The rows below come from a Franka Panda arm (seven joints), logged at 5 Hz.
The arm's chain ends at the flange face. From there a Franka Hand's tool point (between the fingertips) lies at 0.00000 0.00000 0.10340 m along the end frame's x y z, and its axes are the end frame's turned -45 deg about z.
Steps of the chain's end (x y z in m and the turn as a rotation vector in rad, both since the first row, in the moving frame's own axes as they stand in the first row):
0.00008, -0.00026, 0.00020, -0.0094, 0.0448, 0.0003
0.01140, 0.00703, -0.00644, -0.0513, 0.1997, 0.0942
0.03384, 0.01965, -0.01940, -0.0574, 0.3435, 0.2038
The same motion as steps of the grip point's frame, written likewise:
0.00283, 0.00383, 0.00009, -0.0383, 0.0250, 0.0003
0.01299, 0.03174, -0.00863, -0.1775, 0.1049, 0.0942
0.02744, 0.06845, -0.02559, -0.2835, 0.2023, 0.2038

